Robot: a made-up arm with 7 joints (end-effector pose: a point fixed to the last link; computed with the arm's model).
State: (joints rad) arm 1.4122 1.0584 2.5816 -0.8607 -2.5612 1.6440 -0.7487
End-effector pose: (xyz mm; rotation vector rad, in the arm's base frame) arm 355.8 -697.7 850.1 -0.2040 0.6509 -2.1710
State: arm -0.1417 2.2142 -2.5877 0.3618 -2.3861 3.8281 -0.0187
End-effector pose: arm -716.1 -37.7 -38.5 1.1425 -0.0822 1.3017
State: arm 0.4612 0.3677 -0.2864 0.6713 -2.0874 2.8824 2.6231
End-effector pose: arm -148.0 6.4 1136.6 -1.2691 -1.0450 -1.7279
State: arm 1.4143 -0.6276 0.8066 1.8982 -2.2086 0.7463 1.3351
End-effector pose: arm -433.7 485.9 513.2 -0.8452 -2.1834 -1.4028
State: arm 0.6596 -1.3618 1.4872 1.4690 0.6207 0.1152 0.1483
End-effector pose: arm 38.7 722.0 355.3 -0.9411 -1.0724 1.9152
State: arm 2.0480 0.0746 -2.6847 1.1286 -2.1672 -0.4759 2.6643
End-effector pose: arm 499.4 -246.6 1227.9 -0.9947 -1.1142 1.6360
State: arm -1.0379 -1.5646 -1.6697 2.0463 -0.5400 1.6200 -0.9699
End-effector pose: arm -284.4 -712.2 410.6 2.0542 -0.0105 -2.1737
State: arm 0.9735 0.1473 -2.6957 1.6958 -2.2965 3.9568 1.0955
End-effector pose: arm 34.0 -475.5 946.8 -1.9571 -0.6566 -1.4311
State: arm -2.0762 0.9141 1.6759 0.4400 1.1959 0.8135 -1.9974
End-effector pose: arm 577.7 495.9 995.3 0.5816 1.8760 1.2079
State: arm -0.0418 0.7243 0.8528 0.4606 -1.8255 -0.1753 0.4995
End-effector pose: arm -673.3 78.7 1212.4 0.9979 -1.3191 2.2193
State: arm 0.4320 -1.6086 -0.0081 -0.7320 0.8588 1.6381 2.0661
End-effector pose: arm 824.8 118.2 636.6 -0.2279 0.8027 0.1774
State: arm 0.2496 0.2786 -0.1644 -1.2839 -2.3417 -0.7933 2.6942
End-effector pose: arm -631.6 -80.2 613.9 2.0020 0.9330 0.7312
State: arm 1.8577 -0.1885 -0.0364 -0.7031 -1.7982 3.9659 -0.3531
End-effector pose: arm 133.2 -179.2 1001.9 -2.2575 -0.6784 0.9576
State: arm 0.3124 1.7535 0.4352 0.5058 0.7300 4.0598 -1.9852
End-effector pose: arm -697.1 -138.5 524.3 0.3151 2.0460 -0.5293
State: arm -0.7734 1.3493 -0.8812 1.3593 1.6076 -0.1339 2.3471
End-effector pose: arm -597.8 -109.2 946.3 -0.5226 0.6686 -0.1039
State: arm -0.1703 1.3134 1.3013 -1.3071 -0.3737 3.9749 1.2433
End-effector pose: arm -596.1 -274.3 556.5 -2.1869 -0.1823 -1.4869
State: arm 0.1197 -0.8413 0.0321 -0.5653 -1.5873 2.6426 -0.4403
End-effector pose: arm 269.7 105.9 1008.2 -0.8612 0.7782 1.2737
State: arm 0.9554 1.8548 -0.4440 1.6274 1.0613 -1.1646 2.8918
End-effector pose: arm -78.2 -412.4 778.5 -2.2455 0.9468 0.9357
